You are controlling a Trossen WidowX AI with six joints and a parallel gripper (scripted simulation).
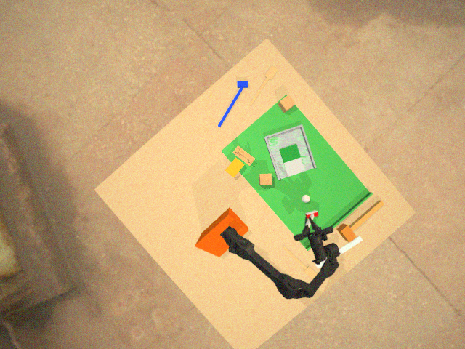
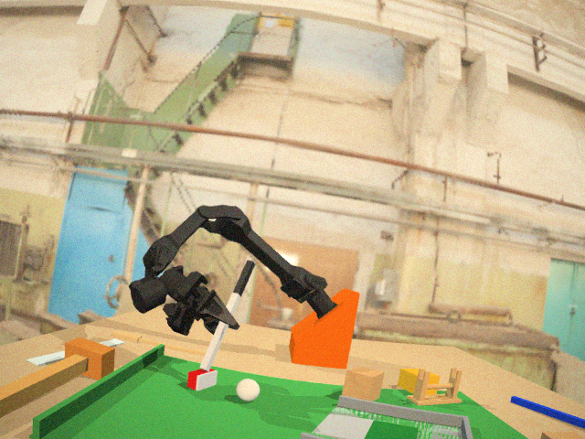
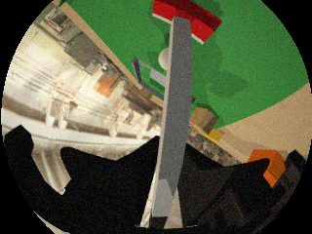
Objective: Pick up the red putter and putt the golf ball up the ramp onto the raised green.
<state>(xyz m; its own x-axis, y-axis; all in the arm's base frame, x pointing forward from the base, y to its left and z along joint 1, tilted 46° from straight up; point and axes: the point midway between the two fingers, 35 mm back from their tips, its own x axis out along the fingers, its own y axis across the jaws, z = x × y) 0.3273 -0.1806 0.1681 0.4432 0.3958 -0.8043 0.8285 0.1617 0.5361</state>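
My gripper tip is now 7 cm short of the white golf ball, 4 cm to the right of it and 10 cm above it. Round my gripper tip: green mat (14 cm ahead, 17 cm to the left, 13 cm below); white bar (1 cm ahead, 32 cm to the right, 13 cm below); yellow block (10 cm behind, 43 cm to the left, 10 cm below).
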